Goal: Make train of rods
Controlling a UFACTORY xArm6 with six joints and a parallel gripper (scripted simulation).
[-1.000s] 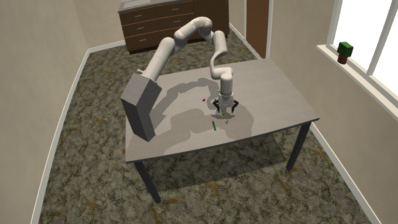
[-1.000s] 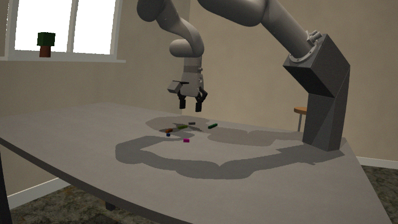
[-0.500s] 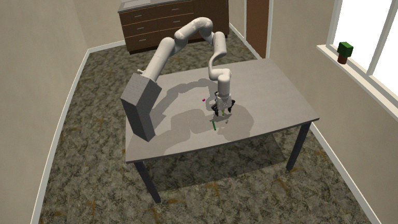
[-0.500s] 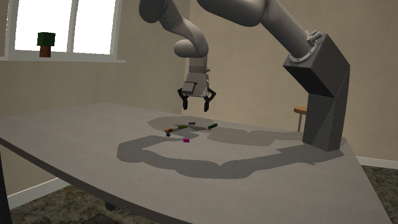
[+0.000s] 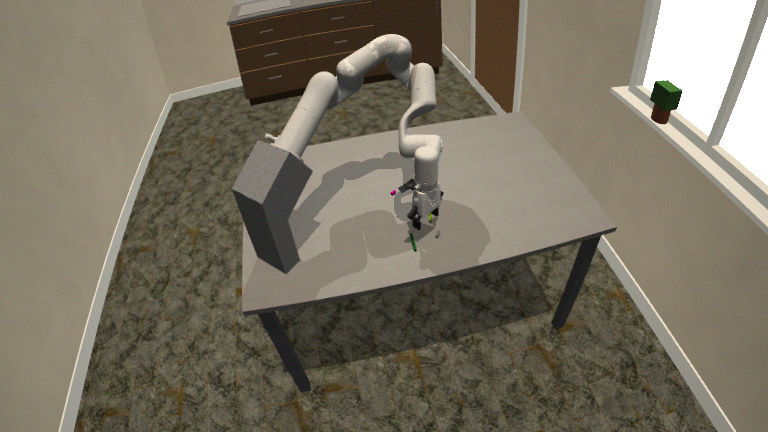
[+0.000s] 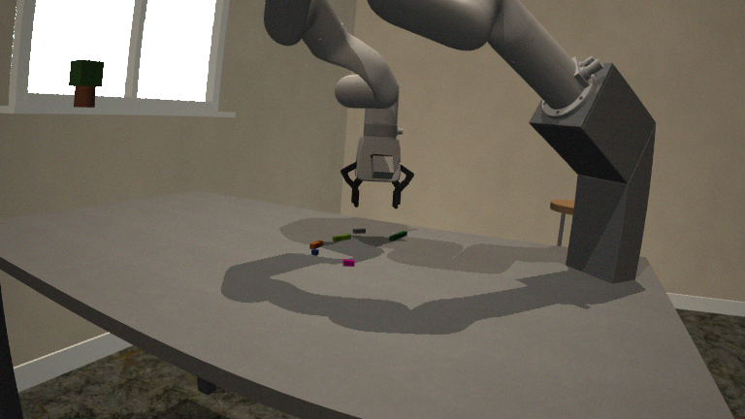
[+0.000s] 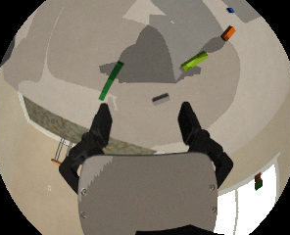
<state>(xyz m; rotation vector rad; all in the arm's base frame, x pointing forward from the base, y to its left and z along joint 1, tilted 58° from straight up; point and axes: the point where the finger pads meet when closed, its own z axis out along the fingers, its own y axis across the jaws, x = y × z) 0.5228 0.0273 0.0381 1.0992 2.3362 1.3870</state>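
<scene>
Now: the blue rod 7 cm behind my hand, 22 cm to the left of it and 7 cm below it. Also, from my hand: lime rod: 9 cm to the left, 7 cm below; then grey rod: 4 cm ahead, 1 cm to the left, 7 cm below; then green rod: 4 cm behind, 4 cm to the right, 7 cm below.
</scene>
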